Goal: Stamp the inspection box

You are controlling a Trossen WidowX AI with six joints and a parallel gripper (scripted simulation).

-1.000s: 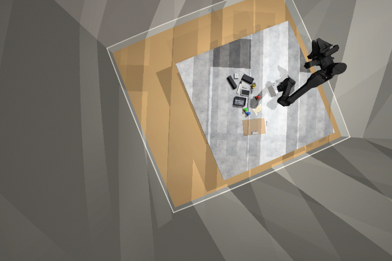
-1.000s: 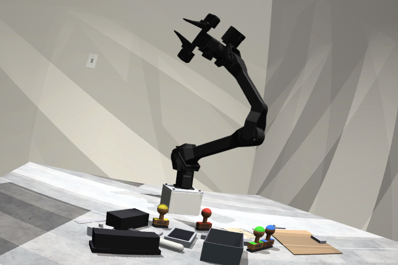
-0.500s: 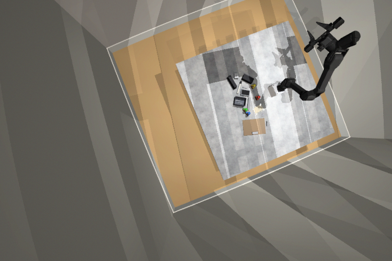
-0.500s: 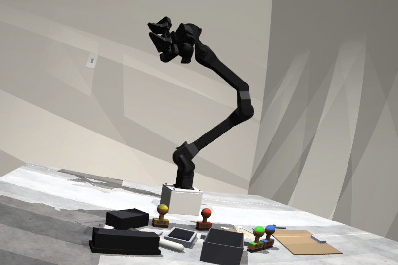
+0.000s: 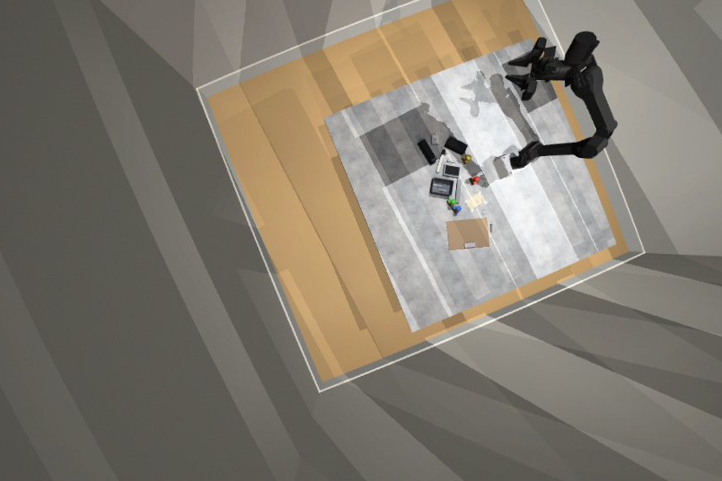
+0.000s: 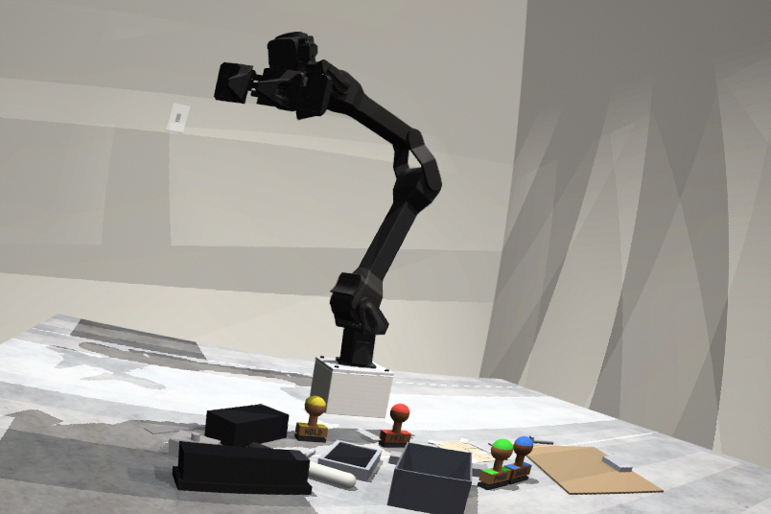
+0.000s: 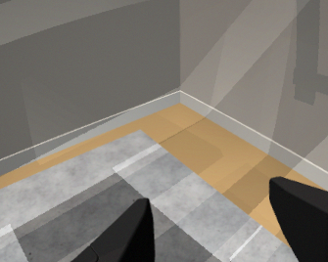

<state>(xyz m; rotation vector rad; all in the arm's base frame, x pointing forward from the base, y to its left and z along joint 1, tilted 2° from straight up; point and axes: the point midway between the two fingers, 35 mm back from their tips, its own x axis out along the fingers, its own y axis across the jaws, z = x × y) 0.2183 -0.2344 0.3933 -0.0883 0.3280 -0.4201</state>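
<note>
My gripper tip is now 12 cm short of the green-topped stamp, 39 cm to the right of it and 44 cm above it. Round my gripper tip: yellow-knobbed stamp (1 cm behind, 18 cm to the left, 44 cm below); then dark ink pad (7 cm ahead, 22 cm to the left, 45 cm below); then white cylinder (11 cm ahead, 14 cm to the left, 45 cm below).
</note>
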